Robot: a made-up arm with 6 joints. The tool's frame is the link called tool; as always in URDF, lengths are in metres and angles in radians. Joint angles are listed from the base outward.
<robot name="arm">
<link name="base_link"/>
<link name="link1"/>
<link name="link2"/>
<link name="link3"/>
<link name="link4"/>
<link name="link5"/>
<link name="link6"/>
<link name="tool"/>
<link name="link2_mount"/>
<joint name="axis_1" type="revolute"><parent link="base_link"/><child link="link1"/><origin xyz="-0.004 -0.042 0.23" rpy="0 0 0"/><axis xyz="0 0 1"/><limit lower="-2.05" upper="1.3"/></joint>
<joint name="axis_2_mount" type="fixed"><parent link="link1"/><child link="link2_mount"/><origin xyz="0.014 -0.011 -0.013" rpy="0 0 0"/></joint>
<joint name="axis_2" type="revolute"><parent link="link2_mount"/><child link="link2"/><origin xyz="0.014 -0.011 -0.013" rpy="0 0 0"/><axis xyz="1 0 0"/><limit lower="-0.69" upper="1.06"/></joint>
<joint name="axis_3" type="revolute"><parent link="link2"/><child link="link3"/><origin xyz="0.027 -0.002 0.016" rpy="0 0 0"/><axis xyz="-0.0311 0.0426 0.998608"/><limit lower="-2.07" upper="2.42"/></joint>
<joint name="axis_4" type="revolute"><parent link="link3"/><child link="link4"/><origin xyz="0.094 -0.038 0.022" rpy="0 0 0"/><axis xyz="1 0 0"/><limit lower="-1.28" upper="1.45"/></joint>
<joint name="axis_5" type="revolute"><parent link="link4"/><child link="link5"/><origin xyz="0.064 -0.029 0.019" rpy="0 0 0"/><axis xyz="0 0 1"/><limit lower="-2.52" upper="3.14"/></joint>
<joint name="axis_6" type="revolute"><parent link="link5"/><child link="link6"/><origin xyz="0.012 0.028 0.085" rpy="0 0 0"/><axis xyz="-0.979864 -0.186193 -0.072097"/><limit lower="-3.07" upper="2.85"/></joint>
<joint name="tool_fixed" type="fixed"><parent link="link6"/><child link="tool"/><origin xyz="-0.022 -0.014 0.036" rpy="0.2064 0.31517 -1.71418"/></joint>
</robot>
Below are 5 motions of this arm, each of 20 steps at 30 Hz.
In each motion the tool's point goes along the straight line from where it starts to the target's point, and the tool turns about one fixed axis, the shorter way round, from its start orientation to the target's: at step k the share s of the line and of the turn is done. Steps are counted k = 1, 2, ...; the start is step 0. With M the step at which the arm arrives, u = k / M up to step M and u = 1 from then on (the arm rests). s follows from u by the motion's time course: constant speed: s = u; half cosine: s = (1 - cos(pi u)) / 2; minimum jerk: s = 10 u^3 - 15 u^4 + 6 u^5.
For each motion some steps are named. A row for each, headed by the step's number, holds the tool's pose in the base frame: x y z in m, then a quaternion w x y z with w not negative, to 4 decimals.
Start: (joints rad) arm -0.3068 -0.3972 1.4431 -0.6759 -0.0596 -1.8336
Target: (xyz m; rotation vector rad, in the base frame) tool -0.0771 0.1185 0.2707 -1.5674 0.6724 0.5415
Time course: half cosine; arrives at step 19
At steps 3, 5, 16, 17, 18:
3: 0.1217 0.0924 0.2508 0.6627 -0.1608 0.6019 -0.4156
5: 0.1003 0.0952 0.2529 0.6876 -0.2329 0.5902 -0.3530
16: -0.0643 0.1168 0.2694 0.6458 -0.6634 0.3241 0.1942
17: -0.0714 0.1177 0.2701 0.6350 -0.6746 0.3072 0.2173
18: -0.0757 0.1183 0.2706 0.6281 -0.6811 0.2967 0.2314

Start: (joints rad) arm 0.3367 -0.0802 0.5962 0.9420 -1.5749 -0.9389
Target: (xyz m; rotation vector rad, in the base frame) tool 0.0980 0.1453 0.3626 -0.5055 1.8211 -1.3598
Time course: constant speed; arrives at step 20
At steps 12, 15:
12: 0.1628 0.0838 0.3337 0.2602 -0.0262 0.6723 -0.6925
15: 0.1385 0.1069 0.3445 0.3138 -0.0921 0.6958 -0.6395

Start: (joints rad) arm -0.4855 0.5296 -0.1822 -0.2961 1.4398 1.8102
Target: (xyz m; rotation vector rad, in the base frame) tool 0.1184 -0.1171 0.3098 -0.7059 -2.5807 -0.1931
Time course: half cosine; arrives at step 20
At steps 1, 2, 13, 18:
1: 0.0489 -0.2391 0.2999 0.6094 0.0974 -0.7055 -0.3483
2: 0.0502 -0.2369 0.3001 0.6042 0.0908 -0.7129 -0.3442
13: 0.0993 -0.1506 0.3071 0.3493 -0.1637 -0.9095 -0.1547
18: 0.1167 -0.1201 0.3096 0.2388 -0.2482 -0.9356 -0.0778

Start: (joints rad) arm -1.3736 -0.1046 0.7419 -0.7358 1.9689 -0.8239
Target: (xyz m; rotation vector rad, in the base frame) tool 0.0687 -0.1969 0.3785 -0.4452 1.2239 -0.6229
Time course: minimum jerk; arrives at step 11
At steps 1, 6, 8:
1: 0.1498 -0.1820 0.3303 0.6385 -0.2609 0.6412 -0.3364
6: 0.1026 -0.1907 0.3583 0.7059 -0.2283 0.5959 -0.3075
8: 0.0792 -0.1950 0.3722 0.7371 -0.2115 0.5715 -0.2922

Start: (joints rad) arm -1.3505 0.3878 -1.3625 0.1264 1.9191 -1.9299
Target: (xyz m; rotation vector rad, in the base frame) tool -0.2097 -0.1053 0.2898 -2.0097 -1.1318 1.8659
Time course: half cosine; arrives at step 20
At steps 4, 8, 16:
4: -0.2250 -0.1011 0.2446 0.1797 0.8197 0.4167 -0.3495
8: -0.2207 -0.1023 0.2571 0.1070 0.7930 0.4137 -0.4343
16: -0.2113 -0.1049 0.2850 0.0590 -0.6962 -0.3872 0.6016

